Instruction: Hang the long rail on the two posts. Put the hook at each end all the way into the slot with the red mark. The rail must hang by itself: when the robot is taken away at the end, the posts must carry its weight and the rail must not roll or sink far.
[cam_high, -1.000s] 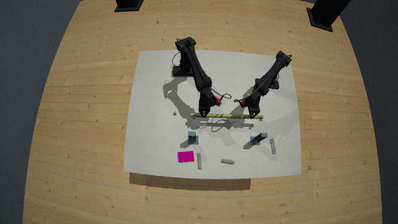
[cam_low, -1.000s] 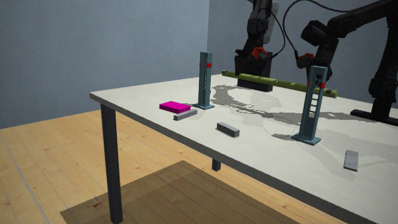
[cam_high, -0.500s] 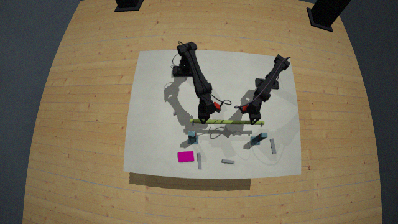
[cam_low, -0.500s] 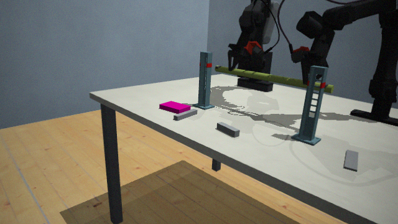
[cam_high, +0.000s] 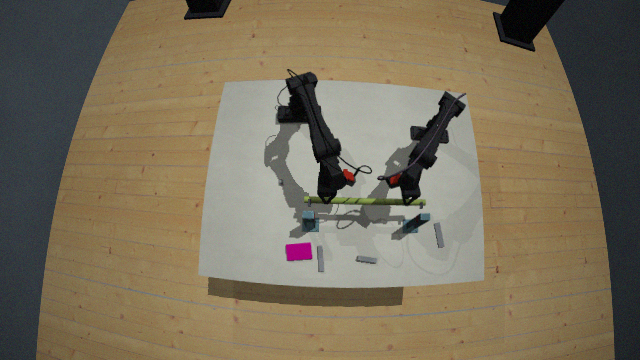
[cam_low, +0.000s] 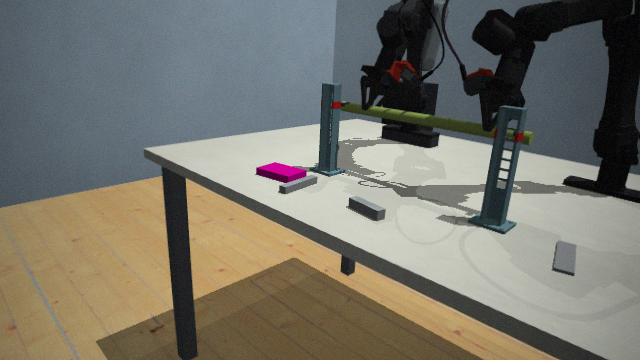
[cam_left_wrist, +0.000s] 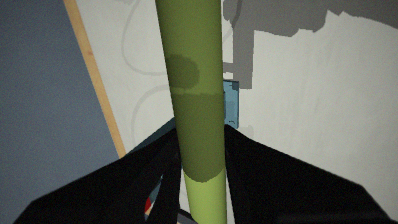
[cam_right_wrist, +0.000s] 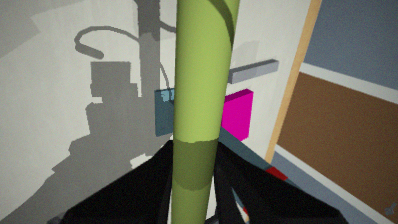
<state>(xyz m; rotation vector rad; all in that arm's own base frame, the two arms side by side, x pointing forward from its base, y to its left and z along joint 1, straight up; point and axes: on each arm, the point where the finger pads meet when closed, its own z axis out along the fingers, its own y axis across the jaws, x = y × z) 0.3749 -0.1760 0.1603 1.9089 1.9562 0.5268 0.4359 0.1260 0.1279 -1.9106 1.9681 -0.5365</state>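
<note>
My right hand is 15 cm to the right of the green rail. Round my right hand: magenta block: 20 cm ahead, 8 cm to the right, 15 cm below.
Now: left hand 3 cm short of the green rail and 15 cm to the left of it. The rest, counted from my left hand: magenta block: 23 cm ahead, 39 cm to the right, 15 cm below.
</note>
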